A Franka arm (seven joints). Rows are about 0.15 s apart.
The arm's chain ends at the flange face. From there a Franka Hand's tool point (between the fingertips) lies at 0.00 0.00 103.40 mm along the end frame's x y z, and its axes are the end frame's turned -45 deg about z.
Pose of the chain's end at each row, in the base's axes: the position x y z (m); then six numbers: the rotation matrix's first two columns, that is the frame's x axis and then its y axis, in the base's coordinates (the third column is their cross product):
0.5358 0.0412 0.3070 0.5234 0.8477 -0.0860 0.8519 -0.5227 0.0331
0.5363 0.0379 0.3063 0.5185 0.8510 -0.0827 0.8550 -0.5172 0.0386
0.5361 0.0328 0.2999 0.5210 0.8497 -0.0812 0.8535 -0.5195 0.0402
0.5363 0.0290 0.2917 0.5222 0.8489 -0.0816 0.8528 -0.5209 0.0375
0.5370 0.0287 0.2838 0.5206 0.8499 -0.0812 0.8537 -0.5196 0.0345
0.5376 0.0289 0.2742 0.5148 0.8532 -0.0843 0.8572 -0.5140 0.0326
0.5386 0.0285 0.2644 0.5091 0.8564 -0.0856 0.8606 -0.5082 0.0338
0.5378 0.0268 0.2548 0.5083 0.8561 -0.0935 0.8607 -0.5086 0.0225
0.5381 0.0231 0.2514 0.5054 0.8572 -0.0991 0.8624 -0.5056 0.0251
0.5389 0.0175 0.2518 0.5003 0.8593 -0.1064 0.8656 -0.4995 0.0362
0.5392 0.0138 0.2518 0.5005 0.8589 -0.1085 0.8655 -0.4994 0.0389
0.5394 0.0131 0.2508 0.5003 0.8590 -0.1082 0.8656 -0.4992 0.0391
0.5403 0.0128 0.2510 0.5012 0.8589 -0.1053 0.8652 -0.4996 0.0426
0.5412 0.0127 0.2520 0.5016 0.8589 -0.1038 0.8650 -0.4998 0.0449
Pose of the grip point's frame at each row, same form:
0.5341 0.0318 0.2040 -0.2323 0.9690 -0.0842 0.9725 0.2298 -0.0374
0.5353 0.0285 0.2033 -0.2379 0.9675 -0.0858 0.9712 0.2360 -0.0312
0.5353 0.0235 0.1969 -0.2351 0.9682 -0.0858 0.9719 0.2335 -0.0290
0.5352 0.0198 0.1887 -0.2338 0.9686 -0.0842 0.9723 0.2319 -0.0312
0.5357 0.0197 0.1808 -0.2355 0.9684 -0.0818 0.9718 0.2336 -0.0330
0.5360 0.0197 0.1712 -0.2421 0.9668 -0.0827 0.9702 0.2399 -0.0366
0.5371 0.0191 0.1614 -0.2485 0.9649 -0.0844 0.9685 0.2462 -0.0366
0.5349 0.0173 0.1519 -0.2492 0.9650 -0.0820 0.9680 0.2457 -0.0502
0.5351 0.0130 0.1485 -0.2524 0.9636 -0.0878 0.9672 0.2486 -0.0523
0.5366 0.0061 0.1491 -0.2583 0.9608 -0.1008 0.9658 0.2544 -0.0496
0.5371 0.0021 0.1491 -0.2581 0.9605 -0.1042 0.9659 0.2542 -0.0492
0.5373 0.0014 0.1481 -0.2583 0.9604 -0.1042 0.9658 0.2544 -0.0489
0.5386 0.0012 0.1483 -0.2574 0.9606 -0.1046 0.9662 0.2541 -0.0443
0.5398 0.0011 0.1493 -0.2570 0.9607 -0.1051 0.9663 0.2539 -0.0416

